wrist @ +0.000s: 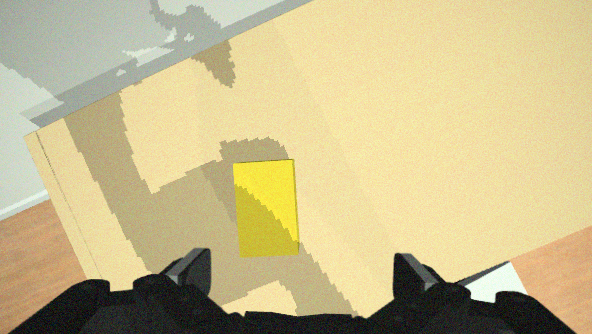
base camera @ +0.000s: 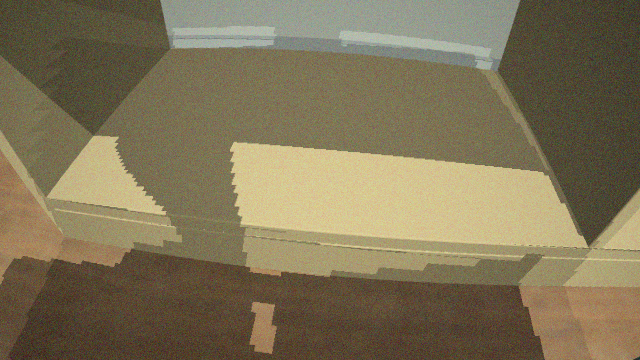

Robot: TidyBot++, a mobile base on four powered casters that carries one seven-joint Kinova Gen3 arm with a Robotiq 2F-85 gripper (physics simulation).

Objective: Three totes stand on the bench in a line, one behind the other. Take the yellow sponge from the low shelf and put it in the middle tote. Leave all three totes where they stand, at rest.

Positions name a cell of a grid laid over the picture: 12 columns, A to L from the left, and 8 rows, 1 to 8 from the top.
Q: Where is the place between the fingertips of my gripper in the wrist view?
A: At G7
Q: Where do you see a yellow sponge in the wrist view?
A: F5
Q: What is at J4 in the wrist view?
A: A low shelf.
